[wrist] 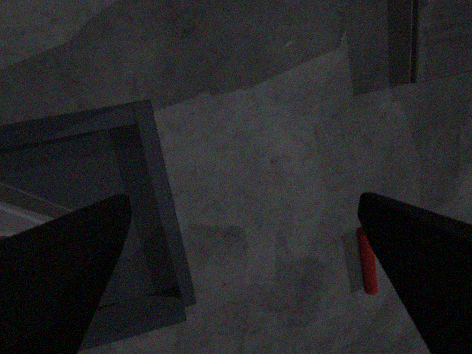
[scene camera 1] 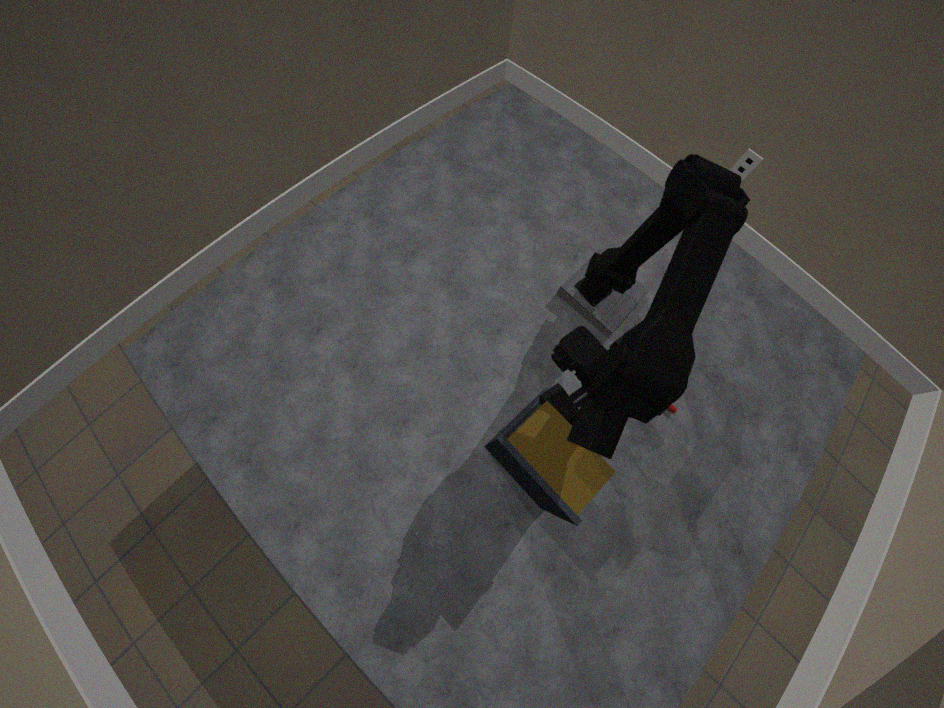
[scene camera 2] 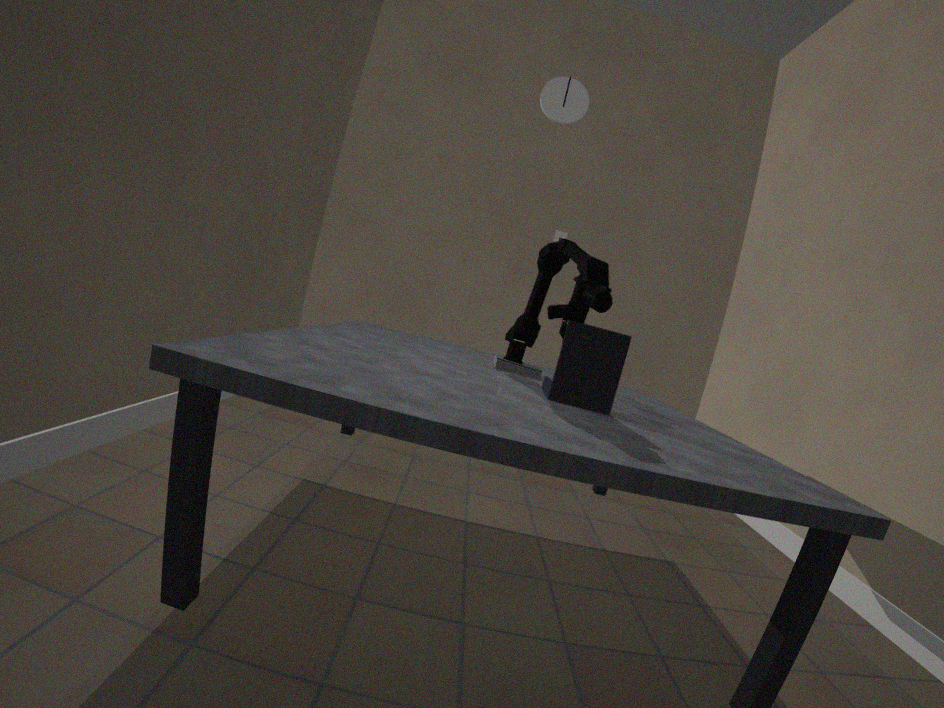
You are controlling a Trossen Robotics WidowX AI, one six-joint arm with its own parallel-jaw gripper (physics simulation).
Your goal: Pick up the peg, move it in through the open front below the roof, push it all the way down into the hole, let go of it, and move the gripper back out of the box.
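Places are measured from the arm's base along level axes (x ahead, y right, z down), in centimetres.
Pixels of known places: gripper, fingertip midpoint: (wrist: 246,204); arm's base at its link origin: (scene camera 1: 593,288) (scene camera 2: 513,360).
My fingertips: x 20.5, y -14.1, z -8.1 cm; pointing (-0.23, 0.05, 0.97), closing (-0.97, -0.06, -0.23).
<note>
Ahead of a thing's pixels: the offset from my fingertips to its top centre. "pt": to the spot under its first point. Level surfaces: height alone.
The red peg @(dz +10.0, dx -15.9, dy -13.8 cm) (wrist: 367,262) lies on its side on the table in the wrist view, partly hidden behind the right finger. In scene camera 1, a red end of the peg (scene camera 1: 671,409) shows beside the arm. The dark blue-grey box @(dz -8.8, dx +11.0, dy -5.1 cm) (scene camera 1: 533,481) (scene camera 2: 590,369) (wrist: 167,200) stands apart from the peg, with a yellow roof @(pt dz -8.8, dx +15.0, dy -5.8 cm) (scene camera 1: 560,461) on top. My gripper (wrist: 246,204) is wide open and empty, pointing down high above the table. In the wrist view its left finger overlaps the box and its right finger overlaps the peg. The hole cannot be made out.
The arm's base plate (scene camera 1: 585,313) (scene camera 2: 518,368) is on the grey table @(dz +11.4 cm) (scene camera 1: 343,342) (scene camera 2: 366,388) behind the box. The upper arm and wrist hang over the box side and hide part of the roof in scene camera 1. Dark shadows cross the table.
</note>
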